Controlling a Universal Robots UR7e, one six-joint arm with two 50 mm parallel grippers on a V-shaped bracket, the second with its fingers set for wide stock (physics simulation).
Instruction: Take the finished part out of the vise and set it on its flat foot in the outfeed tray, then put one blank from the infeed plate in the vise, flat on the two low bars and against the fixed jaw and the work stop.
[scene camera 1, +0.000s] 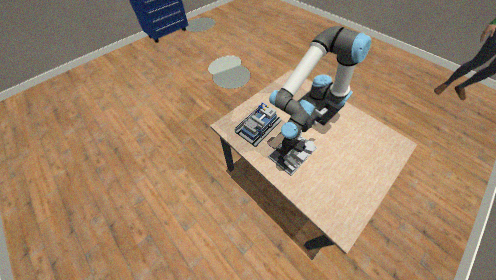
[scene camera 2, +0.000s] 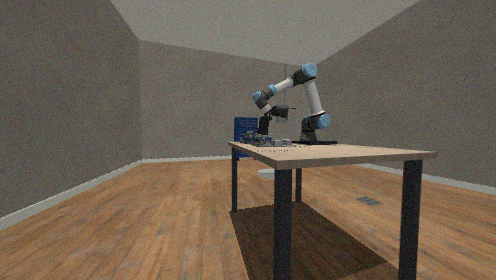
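Seen in the pictures: end effector, tool point: (scene camera 1: 285, 157) (scene camera 2: 263, 141); arm's base, origin of the base link: (scene camera 1: 314, 103) (scene camera 2: 308, 140).
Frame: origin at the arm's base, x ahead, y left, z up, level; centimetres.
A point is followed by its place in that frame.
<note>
The vise (scene camera 1: 257, 124) (scene camera 2: 248, 138) {y -3.2, x 57.1, z 2.3 cm} is a small blue and grey unit inside a dark rail frame at the table's left end; a part in it is too small to make out. A grey plate (scene camera 1: 291, 173) {y 29.3, x 54.5, z -1.8 cm} lies beside it with pale grey blocks (scene camera 1: 310, 146) {y 24.6, x 33.5, z 2.4 cm} (scene camera 2: 285, 142) {y 26.6, x 35.8, z 0.5 cm} on and by it; I cannot tell infeed plate from outfeed tray. My downward gripper (scene camera 1: 285, 151) (scene camera 2: 263, 134) is low over the plate area; its fingertips and anything between them are hidden. My sideways gripper (scene camera 2: 293, 113) has its fingers spread, above the table.
The arm's base (scene camera 1: 327, 116) {y 14.8, x 3.5, z 0.7 cm} (scene camera 2: 309, 137) {y 6.3, x 2.9, z 3.5 cm} stands on the wooden table (scene camera 1: 350, 180) {y 54.8, x 29.7, z -2.3 cm} (scene camera 2: 350, 152) {y 62.9, x 18.6, z -2.3 cm} behind the plate. A blue cabinet (scene camera 1: 162, 17) (scene camera 2: 244, 129) is beyond the table. A person's legs (scene camera 1: 472, 72) show on the floor at the right.
</note>
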